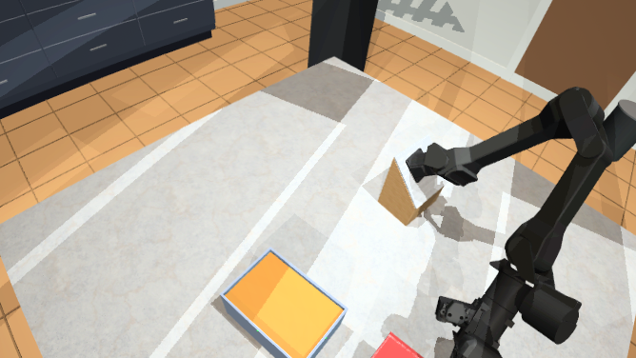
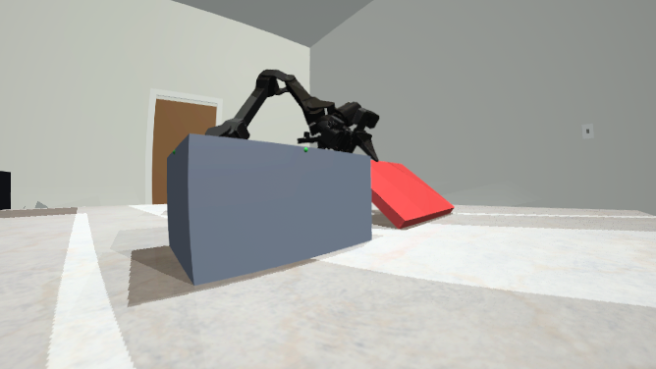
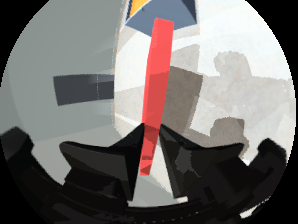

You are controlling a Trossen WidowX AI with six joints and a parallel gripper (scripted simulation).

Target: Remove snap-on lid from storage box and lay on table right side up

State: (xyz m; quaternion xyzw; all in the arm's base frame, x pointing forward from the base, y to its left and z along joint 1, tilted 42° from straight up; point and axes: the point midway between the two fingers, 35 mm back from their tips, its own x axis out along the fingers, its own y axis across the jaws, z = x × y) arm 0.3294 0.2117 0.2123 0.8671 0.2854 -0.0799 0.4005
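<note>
Now: the red lid 70 mm ahead of my gripper tip and 50 mm below it. From my gripper tip the other things lie so: grey-blue storage box 90 mm ahead, 290 mm to the right, 60 mm below.
</note>
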